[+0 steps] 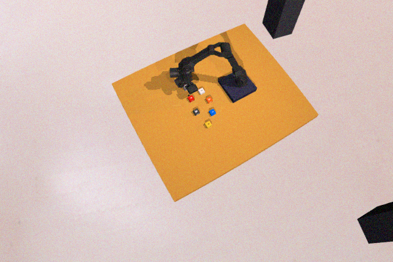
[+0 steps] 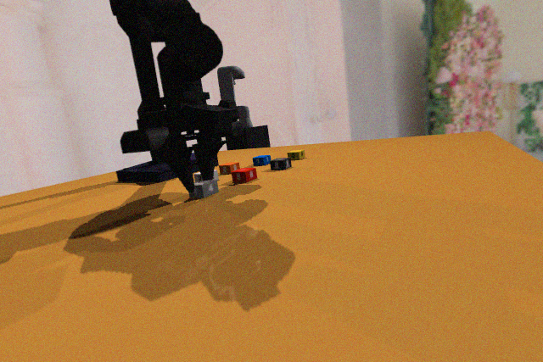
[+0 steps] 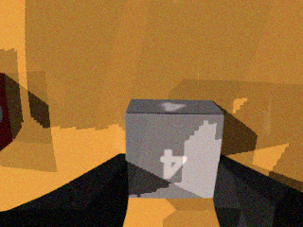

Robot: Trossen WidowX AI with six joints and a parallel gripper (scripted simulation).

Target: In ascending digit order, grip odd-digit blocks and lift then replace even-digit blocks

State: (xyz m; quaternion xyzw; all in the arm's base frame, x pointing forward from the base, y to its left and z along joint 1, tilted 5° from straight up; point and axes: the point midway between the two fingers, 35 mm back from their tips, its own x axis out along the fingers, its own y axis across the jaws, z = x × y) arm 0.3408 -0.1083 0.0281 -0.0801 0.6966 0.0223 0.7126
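My gripper tip is 1 cm short of the grey block. Round my gripper tip: red block: 9 cm to the left, 1 cm ahead; orange block: 14 cm to the left, 10 cm behind; white block: 8 cm behind, 6 cm to the left.
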